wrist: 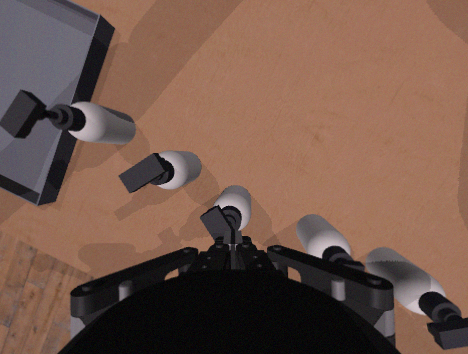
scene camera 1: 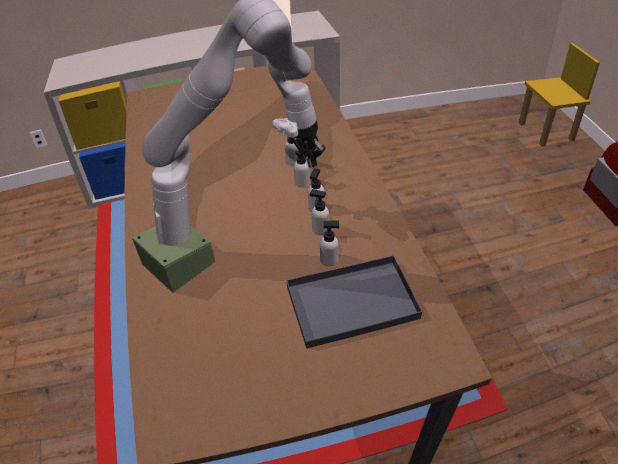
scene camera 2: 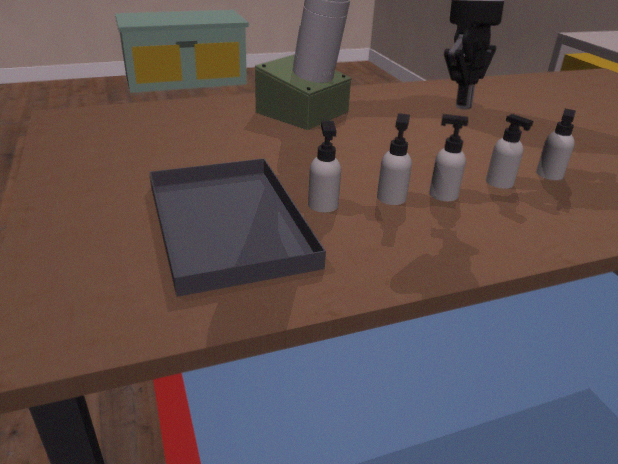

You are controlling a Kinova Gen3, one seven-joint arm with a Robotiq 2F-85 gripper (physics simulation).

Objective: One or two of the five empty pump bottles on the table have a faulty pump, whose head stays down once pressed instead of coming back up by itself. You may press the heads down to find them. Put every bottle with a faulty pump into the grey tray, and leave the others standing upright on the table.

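Five white pump bottles with black heads stand upright in a row. From the tray outward they are the first, second, third, fourth and fifth. The first three heads stand high on visible stems; the fourth and fifth sit low, close to their collars. My gripper is shut and empty, a little above the third head, partly covering it in the wrist view. The grey tray holds no bottle.
The tray lies beside the first bottle, near the table's long edge. My arm's green base block stands across the table from the row. The fourth and fifth bottles stand close together. A shelf is behind the table's far end.
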